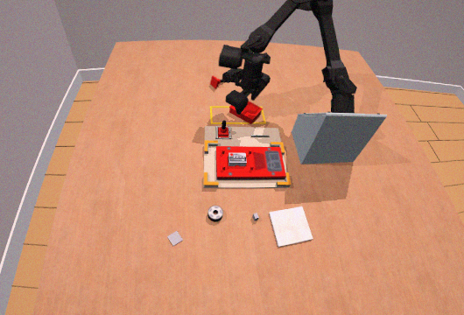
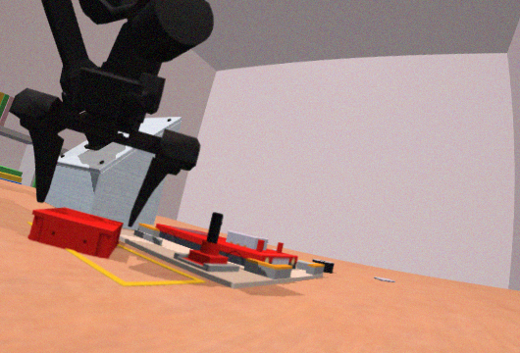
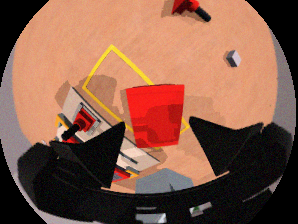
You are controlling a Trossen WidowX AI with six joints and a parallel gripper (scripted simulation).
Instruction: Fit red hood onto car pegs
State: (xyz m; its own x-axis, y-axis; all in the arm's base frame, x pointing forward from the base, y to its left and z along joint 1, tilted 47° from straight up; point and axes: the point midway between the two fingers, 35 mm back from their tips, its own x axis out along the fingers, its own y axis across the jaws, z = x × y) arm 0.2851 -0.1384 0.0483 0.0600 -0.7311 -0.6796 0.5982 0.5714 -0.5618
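Now: gripper tip 10 mm above the red hood. Also, from my gripper tip: grey engine block 230 mm to the left, 40 mm ahead; white square sheet 420 mm to the left, 100 mm behind, 20 mm below; small cube 390 mm to the left, 20 mm below.
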